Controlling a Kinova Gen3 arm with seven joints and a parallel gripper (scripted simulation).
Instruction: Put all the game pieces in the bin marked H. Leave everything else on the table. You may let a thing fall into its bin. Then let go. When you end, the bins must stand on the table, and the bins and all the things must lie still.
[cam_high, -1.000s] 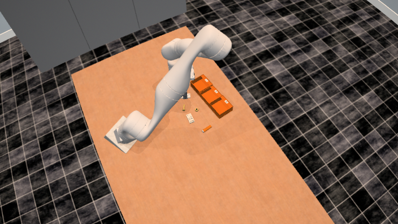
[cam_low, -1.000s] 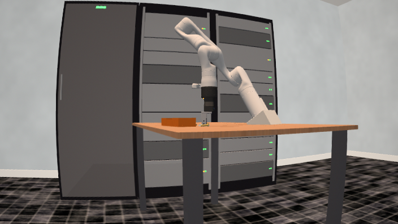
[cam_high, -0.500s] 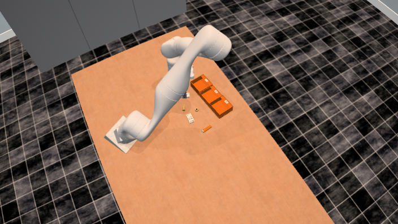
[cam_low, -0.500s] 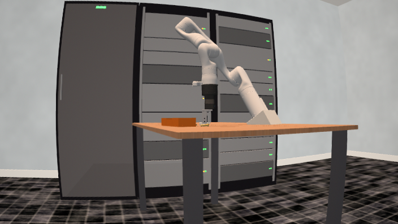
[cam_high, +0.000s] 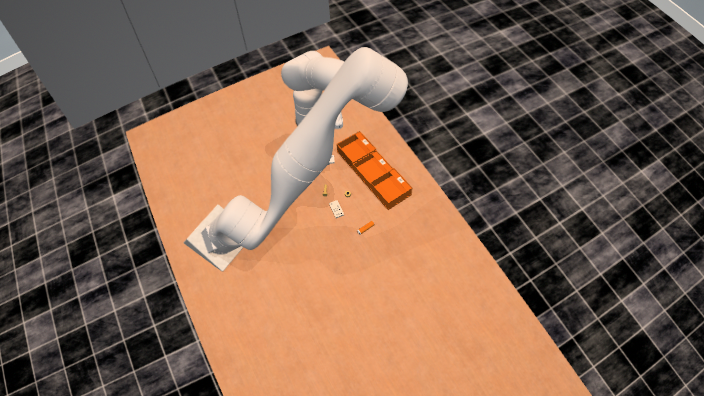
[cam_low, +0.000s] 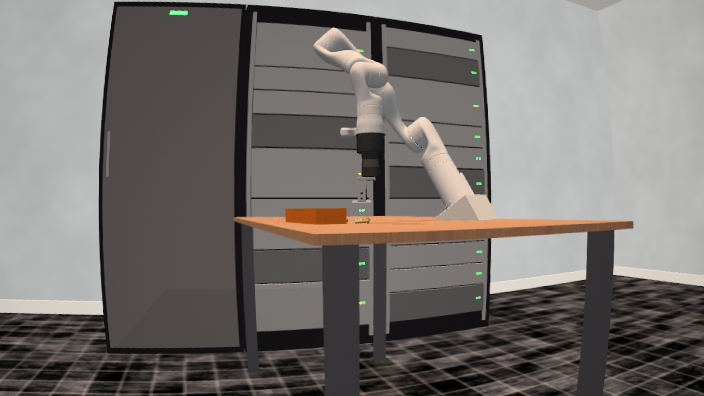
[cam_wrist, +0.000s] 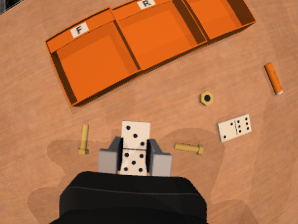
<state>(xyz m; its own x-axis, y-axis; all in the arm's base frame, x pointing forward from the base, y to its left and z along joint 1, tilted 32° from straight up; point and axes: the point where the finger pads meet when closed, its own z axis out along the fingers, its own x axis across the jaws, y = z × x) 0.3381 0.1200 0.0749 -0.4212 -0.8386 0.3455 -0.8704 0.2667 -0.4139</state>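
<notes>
Right now the white spotted game piece is 130 mm to the right of my hand, 70 mm below it and 40 mm behind it. The rest, counted from my hand: nut 100 mm to the right, 70 mm below, 10 mm ahead; orange battery 220 mm to the right, 70 mm below; bin H 110 mm ahead, 70 mm to the right, 50 mm below.
</notes>
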